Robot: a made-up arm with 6 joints. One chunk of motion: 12 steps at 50 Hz.
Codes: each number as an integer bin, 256 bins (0 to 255) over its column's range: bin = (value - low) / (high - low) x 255, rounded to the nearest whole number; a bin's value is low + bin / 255 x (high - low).
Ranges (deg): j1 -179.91..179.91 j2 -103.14..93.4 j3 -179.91..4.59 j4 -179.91..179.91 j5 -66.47..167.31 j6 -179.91..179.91
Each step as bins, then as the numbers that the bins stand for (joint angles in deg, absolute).
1 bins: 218 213 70 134 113 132
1 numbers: 127.70 61.03 -129.26 9.17 37.13 6.35
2 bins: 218 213 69 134 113 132
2 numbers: 127.70 61.03 -129.99 9.17 37.13 6.35
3 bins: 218 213 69 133 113 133
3 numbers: 127.70 61.03 -129.99 7.76 37.13 7.76
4 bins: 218 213 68 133 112 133
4 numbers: 127.70 61.03 -130.71 7.76 36.21 7.76
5 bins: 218 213 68 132 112 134
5 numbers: 127.70 61.03 -130.71 6.35 36.21 9.17
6 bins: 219 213 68 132 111 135
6 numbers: 129.11 61.03 -130.71 6.35 35.29 10.58
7 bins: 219 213 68 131 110 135
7 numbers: 129.11 61.03 -130.71 4.94 34.38 10.58
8 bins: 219 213 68 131 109 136
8 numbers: 129.11 61.03 -130.71 4.94 33.46 11.99
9 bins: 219 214 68 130 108 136
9 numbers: 129.11 61.80 -130.71 3.53 32.54 11.99
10 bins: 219 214 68 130 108 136
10 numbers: 129.11 61.80 -130.71 3.53 32.54 11.99
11 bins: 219 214 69 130 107 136
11 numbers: 129.11 61.80 -129.99 3.53 31.63 11.99
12 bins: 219 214 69 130 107 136
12 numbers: 129.11 61.80 -129.99 3.53 31.63 11.99
